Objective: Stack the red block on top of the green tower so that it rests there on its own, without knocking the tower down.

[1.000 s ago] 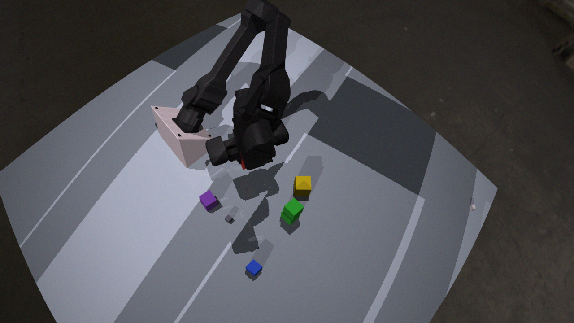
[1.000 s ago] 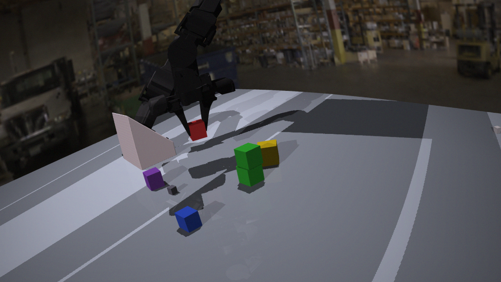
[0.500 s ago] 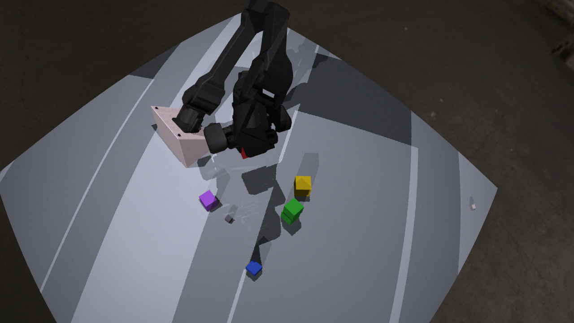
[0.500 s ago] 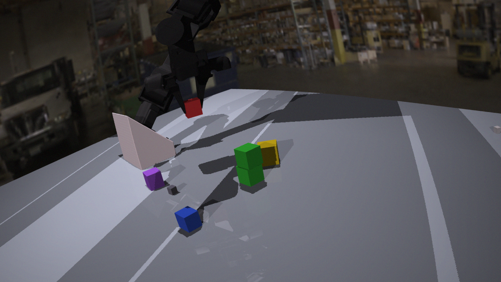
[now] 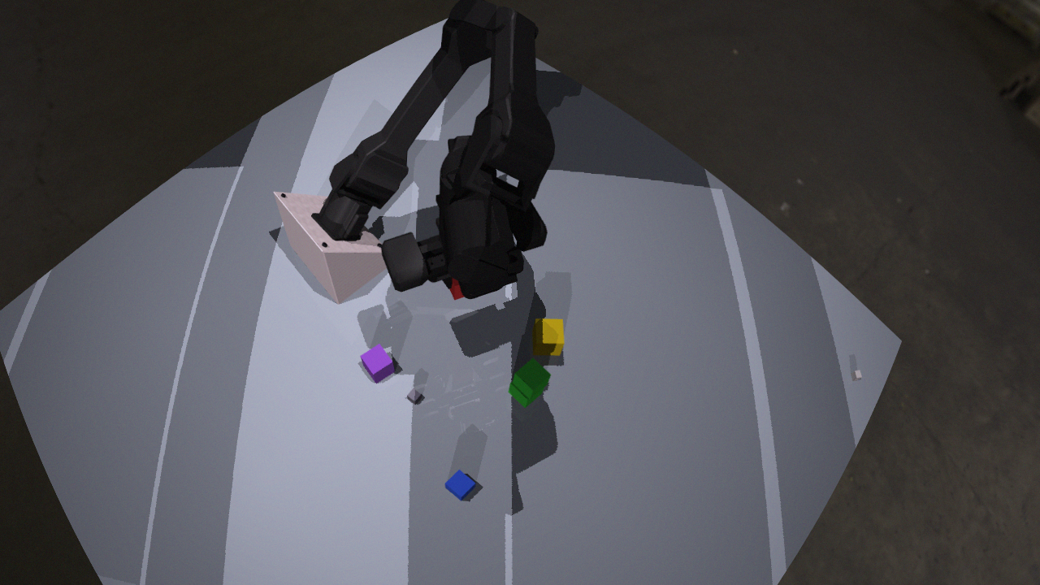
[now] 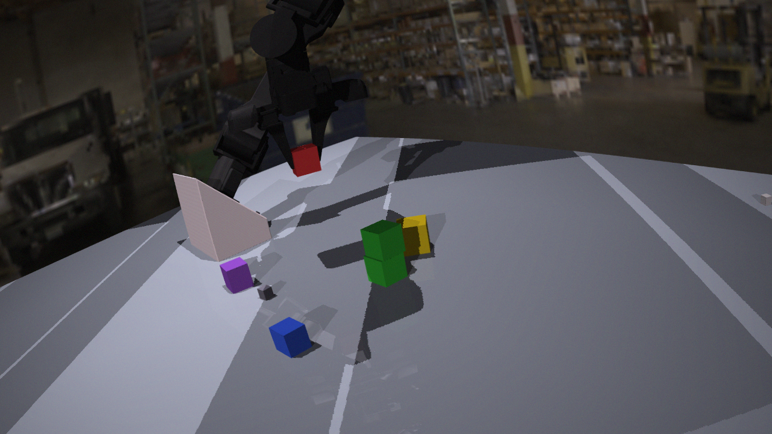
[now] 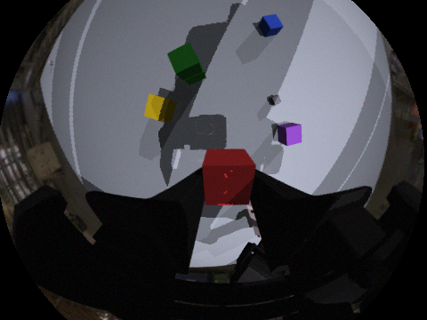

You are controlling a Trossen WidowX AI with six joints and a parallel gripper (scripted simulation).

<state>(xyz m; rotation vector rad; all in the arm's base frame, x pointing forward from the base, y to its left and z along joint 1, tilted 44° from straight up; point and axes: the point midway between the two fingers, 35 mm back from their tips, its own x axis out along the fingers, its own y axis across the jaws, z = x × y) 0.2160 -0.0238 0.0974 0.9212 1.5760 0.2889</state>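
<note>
Now: the yellow cube 110 mm below my gripper tip, 100 mm ahead of it and 70 mm to the left of it. From my gripper tip the other things lie so: purple cube 130 mm to the right, 120 mm below, 40 mm behind; red block 10 mm above; small grey cube 130 mm below, 120 mm to the right, 30 mm ahead.
</note>
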